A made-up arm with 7 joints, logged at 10 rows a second.
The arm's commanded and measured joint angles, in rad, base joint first. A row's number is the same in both.
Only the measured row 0 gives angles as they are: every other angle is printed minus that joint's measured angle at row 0.
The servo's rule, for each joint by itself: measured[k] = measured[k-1] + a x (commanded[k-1-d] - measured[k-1]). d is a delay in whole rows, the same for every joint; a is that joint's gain. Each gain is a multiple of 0.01, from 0.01 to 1. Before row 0 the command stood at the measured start. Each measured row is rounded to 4 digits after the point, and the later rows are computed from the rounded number. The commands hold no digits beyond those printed.
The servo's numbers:
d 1
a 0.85 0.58 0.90 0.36 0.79 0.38 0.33
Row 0, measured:
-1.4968 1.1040 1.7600 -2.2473 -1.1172 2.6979 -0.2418
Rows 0 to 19, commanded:
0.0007 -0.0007 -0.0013 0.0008 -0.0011 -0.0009 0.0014
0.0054 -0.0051 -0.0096 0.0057 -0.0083 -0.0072 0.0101
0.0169 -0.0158 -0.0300 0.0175 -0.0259 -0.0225 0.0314
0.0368 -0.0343 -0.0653 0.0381 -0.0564 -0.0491 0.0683
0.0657 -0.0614 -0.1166 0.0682 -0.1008 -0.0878 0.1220
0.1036 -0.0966 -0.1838 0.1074 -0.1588 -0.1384 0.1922
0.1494 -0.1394 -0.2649 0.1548 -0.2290 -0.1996 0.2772
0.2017 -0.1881 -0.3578 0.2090 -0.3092 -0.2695 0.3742
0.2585 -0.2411 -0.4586 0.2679 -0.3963 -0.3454 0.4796
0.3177 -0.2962 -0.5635 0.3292 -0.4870 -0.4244 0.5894
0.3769 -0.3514 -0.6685 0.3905 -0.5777 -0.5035 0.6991
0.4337 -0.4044 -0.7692 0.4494 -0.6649 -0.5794 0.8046
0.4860 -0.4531 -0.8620 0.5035 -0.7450 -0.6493 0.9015
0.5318 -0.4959 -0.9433 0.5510 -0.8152 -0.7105 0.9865
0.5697 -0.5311 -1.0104 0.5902 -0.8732 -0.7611 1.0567
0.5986 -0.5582 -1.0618 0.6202 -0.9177 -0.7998 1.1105
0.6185 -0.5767 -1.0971 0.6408 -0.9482 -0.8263 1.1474
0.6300 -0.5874 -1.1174 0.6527 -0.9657 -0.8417 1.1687
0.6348 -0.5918 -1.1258 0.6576 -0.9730 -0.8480 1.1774
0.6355 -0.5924 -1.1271 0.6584 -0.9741 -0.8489 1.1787
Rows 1 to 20, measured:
0.0000 0.0000 0.0000 0.0000 0.0000 0.0000 0.0000
0.0006 -0.0004 -0.0012 0.0003 -0.0009 -0.0003 0.0005
0.0047 -0.0031 -0.0088 0.0022 -0.0067 -0.0029 0.0037
0.0151 -0.0105 -0.0279 0.0077 -0.0219 -0.0103 0.0128
0.0335 -0.0243 -0.0616 0.0186 -0.0492 -0.0250 0.0311
0.0609 -0.0458 -0.1111 0.0365 -0.0900 -0.0489 0.0611
0.0972 -0.0753 -0.1765 0.0620 -0.1444 -0.0829 0.1044
0.1416 -0.1125 -0.2561 0.0954 -0.2112 -0.1272 0.1614
0.1927 -0.1563 -0.3476 0.1363 -0.2886 -0.1813 0.2316
0.2486 -0.2055 -0.4475 0.1837 -0.3737 -0.2437 0.3134
0.3073 -0.2581 -0.5519 0.2361 -0.4632 -0.3124 0.4045
0.3665 -0.3122 -0.6568 0.2917 -0.5537 -0.3850 0.5017
0.4236 -0.3657 -0.7580 0.3485 -0.6415 -0.4589 0.6017
0.4766 -0.4164 -0.8516 0.4043 -0.7233 -0.5313 0.7006
0.5235 -0.4625 -0.9341 0.4571 -0.7959 -0.5994 0.7949
0.5628 -0.5023 -1.0028 0.5050 -0.8570 -0.6608 0.8813
0.5932 -0.5347 -1.0559 0.5465 -0.9050 -0.7136 0.9569
0.6147 -0.5591 -1.0930 0.5804 -0.9391 -0.7564 1.0198
0.6277 -0.5755 -1.1150 0.6064 -0.9601 -0.7888 1.0689
0.6337 -0.5850 -1.1247 0.6248 -0.9703 -0.8113 1.1047

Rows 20 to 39, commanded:
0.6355 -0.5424 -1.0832 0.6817 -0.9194 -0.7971 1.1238
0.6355 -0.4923 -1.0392 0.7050 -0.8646 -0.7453 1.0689
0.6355 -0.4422 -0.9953 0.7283 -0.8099 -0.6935 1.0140
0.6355 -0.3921 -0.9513 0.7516 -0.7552 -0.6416 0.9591
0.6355 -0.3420 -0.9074 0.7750 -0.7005 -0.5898 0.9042
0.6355 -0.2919 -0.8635 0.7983 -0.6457 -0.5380 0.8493
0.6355 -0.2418 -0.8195 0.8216 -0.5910 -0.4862 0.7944
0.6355 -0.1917 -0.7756 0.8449 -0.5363 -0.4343 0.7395
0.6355 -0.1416 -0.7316 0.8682 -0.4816 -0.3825 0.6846
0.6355 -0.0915 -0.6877 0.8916 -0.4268 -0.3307 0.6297
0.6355 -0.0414 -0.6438 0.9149 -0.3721 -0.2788 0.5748
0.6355 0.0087 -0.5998 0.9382 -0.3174 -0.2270 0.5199
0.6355 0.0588 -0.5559 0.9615 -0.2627 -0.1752 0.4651
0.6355 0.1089 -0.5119 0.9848 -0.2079 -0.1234 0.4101
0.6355 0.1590 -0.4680 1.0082 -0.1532 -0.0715 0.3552
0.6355 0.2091 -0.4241 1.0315 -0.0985 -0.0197 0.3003
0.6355 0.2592 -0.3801 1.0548 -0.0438 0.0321 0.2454
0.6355 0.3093 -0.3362 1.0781 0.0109 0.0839 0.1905
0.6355 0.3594 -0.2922 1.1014 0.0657 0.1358 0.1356
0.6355 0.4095 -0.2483 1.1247 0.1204 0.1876 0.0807
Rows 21 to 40, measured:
0.6352 -0.5893 -1.1269 0.6369 -0.9733 -0.8256 1.1291
0.6355 -0.5621 -1.0876 0.6530 -0.9307 -0.8148 1.1274
0.6355 -0.5216 -1.0440 0.6717 -0.8785 -0.7884 1.1081
0.6355 -0.4755 -1.0002 0.6921 -0.8243 -0.7523 1.0770
0.6355 -0.4271 -0.9562 0.7135 -0.7697 -0.7102 1.0381
0.6355 -0.3777 -0.9123 0.7356 -0.7150 -0.6644 0.9939
0.6355 -0.3279 -0.8684 0.7582 -0.6603 -0.6164 0.9462
0.6355 -0.2780 -0.8244 0.7810 -0.6056 -0.5669 0.8961
0.6355 -0.2279 -0.7805 0.8040 -0.5509 -0.5165 0.8444
0.6355 -0.1778 -0.7365 0.8271 -0.4962 -0.4656 0.7917
0.6355 -0.1277 -0.6926 0.8503 -0.4414 -0.4143 0.7382
0.6355 -0.0776 -0.6487 0.8736 -0.3867 -0.3628 0.6843
0.6355 -0.0275 -0.6047 0.8969 -0.3320 -0.3112 0.6300
0.6355 0.0226 -0.5608 0.9202 -0.2773 -0.2595 0.5756
0.6355 0.0727 -0.5168 0.9435 -0.2225 -0.2078 0.5210
0.6355 0.1228 -0.4729 0.9668 -0.1678 -0.1560 0.4663
0.6355 0.1729 -0.4290 0.9901 -0.1131 -0.1042 0.4115
0.6355 0.2230 -0.3850 1.0134 -0.0584 -0.0524 0.3567
0.6355 0.2731 -0.3411 1.0367 -0.0037 -0.0006 0.3019
0.6355 0.3232 -0.2971 1.0600 0.0511 0.0512 0.2470

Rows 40 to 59, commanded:
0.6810 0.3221 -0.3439 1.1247 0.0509 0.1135 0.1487
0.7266 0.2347 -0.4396 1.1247 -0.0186 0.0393 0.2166
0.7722 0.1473 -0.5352 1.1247 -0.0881 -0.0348 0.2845
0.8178 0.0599 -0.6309 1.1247 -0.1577 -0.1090 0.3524
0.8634 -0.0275 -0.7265 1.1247 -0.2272 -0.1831 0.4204
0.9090 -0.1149 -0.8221 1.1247 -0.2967 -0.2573 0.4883
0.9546 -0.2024 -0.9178 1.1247 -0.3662 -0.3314 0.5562
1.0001 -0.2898 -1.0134 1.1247 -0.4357 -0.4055 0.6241
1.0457 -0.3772 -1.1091 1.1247 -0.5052 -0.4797 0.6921
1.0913 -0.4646 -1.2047 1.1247 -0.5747 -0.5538 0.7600
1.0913 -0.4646 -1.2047 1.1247 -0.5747 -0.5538 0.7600
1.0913 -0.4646 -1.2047 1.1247 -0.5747 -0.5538 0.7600
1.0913 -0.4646 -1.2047 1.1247 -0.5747 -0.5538 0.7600
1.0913 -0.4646 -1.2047 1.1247 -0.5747 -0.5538 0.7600
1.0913 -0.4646 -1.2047 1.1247 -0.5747 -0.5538 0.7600
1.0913 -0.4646 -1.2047 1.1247 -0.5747 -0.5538 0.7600
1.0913 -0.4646 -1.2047 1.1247 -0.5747 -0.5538 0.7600
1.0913 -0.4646 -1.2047 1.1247 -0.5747 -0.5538 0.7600
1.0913 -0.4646 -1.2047 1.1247 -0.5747 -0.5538 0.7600
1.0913 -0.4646 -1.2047 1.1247 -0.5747 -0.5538 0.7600
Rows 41 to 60, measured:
0.6355 0.3733 -0.2532 1.0833 0.1058 0.1030 0.1921
0.6742 0.3436 -0.3348 1.0982 0.0624 0.1070 0.1778
0.7187 0.2804 -0.4291 1.1077 -0.0016 0.0813 0.1906
0.7642 0.2032 -0.5246 1.1138 -0.0699 0.0372 0.2216
0.8098 0.1201 -0.6203 1.1177 -0.1393 -0.0184 0.2648
0.8554 0.0345 -0.7159 1.1202 -0.2087 -0.0810 0.3161
0.9010 -0.0522 -0.8115 1.1218 -0.2782 -0.1480 0.3729
0.9466 -0.1393 -0.9072 1.1228 -0.3477 -0.2177 0.4334
0.9921 -0.2266 -1.0028 1.1235 -0.4172 -0.2891 0.4963
1.0377 -0.3139 -1.0985 1.1239 -0.4867 -0.3615 0.5609
1.0833 -0.4013 -1.1941 1.1242 -0.5562 -0.4346 0.6266
1.0901 -0.4380 -1.2036 1.1244 -0.5708 -0.4799 0.6706
1.0911 -0.4534 -1.2046 1.1245 -0.5739 -0.5080 0.7001
1.0913 -0.4599 -1.2047 1.1246 -0.5745 -0.5254 0.7199
1.0913 -0.4626 -1.2047 1.1246 -0.5747 -0.5362 0.7331
1.0913 -0.4638 -1.2047 1.1246 -0.5747 -0.5429 0.7420
1.0913 -0.4643 -1.2047 1.1246 -0.5747 -0.5470 0.7479
1.0913 -0.4645 -1.2047 1.1246 -0.5747 -0.5496 0.7519
1.0913 -0.4646 -1.2047 1.1246 -0.5747 -0.5512 0.7546
1.0913 -0.4646 -1.2047 1.1246 -0.5747 -0.5522 0.7564

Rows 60 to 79, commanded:
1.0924 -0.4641 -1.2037 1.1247 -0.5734 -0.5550 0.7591
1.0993 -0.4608 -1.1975 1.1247 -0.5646 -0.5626 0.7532
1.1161 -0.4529 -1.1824 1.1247 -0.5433 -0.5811 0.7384
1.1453 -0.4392 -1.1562 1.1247 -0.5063 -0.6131 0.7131
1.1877 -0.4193 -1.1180 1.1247 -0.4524 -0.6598 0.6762
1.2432 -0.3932 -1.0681 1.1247 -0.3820 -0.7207 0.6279
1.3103 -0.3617 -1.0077 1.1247 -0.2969 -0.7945 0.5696
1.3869 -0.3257 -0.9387 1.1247 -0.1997 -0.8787 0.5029
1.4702 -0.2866 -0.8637 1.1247 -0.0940 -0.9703 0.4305
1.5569 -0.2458 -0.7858 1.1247 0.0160 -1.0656 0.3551
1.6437 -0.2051 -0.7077 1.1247 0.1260 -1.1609 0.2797
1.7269 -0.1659 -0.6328 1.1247 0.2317 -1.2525 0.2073
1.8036 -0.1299 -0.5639 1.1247 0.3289 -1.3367 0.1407
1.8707 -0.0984 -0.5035 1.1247 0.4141 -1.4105 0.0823
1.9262 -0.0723 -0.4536 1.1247 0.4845 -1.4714 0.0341
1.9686 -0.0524 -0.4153 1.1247 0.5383 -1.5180 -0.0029
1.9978 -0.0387 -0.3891 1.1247 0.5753 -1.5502 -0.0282
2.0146 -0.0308 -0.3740 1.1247 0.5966 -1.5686 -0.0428
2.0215 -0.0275 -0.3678 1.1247 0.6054 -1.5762 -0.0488
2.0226 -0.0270 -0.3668 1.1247 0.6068 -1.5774 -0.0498
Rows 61 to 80, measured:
1.0913 -0.4646 -1.2047 1.1246 -0.5747 -0.5528 0.7576
1.0922 -0.4643 -1.2038 1.1246 -0.5737 -0.5536 0.7581
1.0982 -0.4623 -1.1981 1.1246 -0.5665 -0.5570 0.7565
1.1134 -0.4568 -1.1840 1.1246 -0.5482 -0.5662 0.7505
1.1405 -0.4466 -1.1590 1.1246 -0.5151 -0.5840 0.7382
1.1806 -0.4308 -1.1221 1.1246 -0.4656 -0.6128 0.7177
1.2338 -0.4090 -1.0735 1.1246 -0.3996 -0.6538 0.6881
1.2988 -0.3816 -1.0143 1.1246 -0.3185 -0.7073 0.6490
1.3737 -0.3492 -0.9463 1.1246 -0.2246 -0.7724 0.6008
1.4557 -0.3129 -0.8720 1.1246 -0.1214 -0.8476 0.5446
1.5417 -0.2740 -0.7944 1.1246 -0.0129 -0.9304 0.4821
1.6284 -0.2340 -0.7164 1.1246 0.0968 -1.0180 0.4153
1.7121 -0.1945 -0.6412 1.1246 0.2034 -1.1071 0.3467
1.7899 -0.1570 -0.5716 1.1246 0.3025 -1.1943 0.2787
1.8586 -0.1230 -0.5103 1.1246 0.3907 -1.2765 0.2139
1.9161 -0.0936 -0.4593 1.1246 0.4648 -1.3506 0.1546
1.9607 -0.0697 -0.4197 1.1246 0.5229 -1.4142 0.1026
1.9922 -0.0517 -0.3922 1.1246 0.5643 -1.4659 0.0594
2.0112 -0.0396 -0.3758 1.1246 0.5898 -1.5049 0.0257
2.0200 -0.0326 -0.3686 1.1246 0.6021 -1.5320 0.0011

